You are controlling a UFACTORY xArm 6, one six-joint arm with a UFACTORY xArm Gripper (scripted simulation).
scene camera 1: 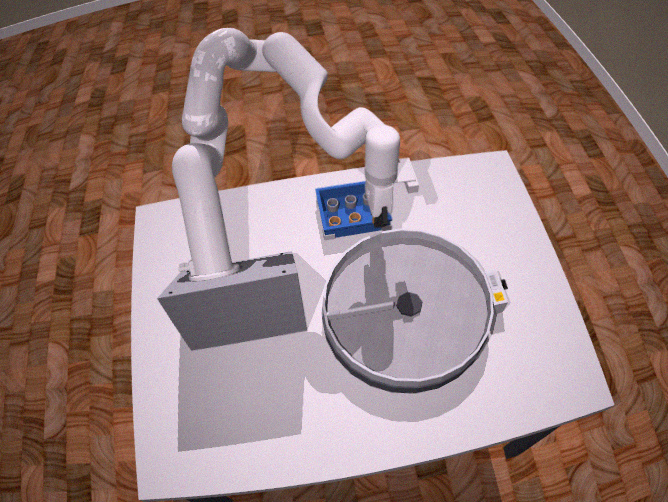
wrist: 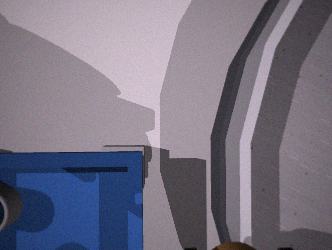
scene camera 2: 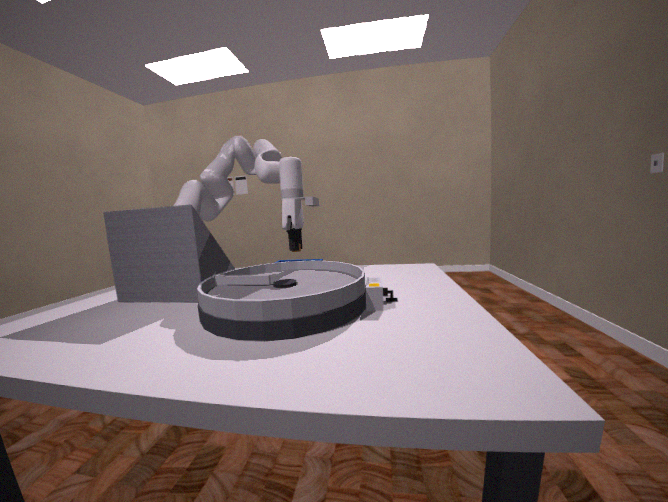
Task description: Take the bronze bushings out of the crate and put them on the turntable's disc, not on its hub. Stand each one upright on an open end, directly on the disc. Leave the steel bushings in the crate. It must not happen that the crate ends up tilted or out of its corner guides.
I see my gripper (scene camera 1: 378,220) and a blue crate (scene camera 1: 339,192).
The blue crate shows as well in the wrist view (wrist: 64,193). My gripper also shows in scene camera 2 (scene camera 2: 296,249).
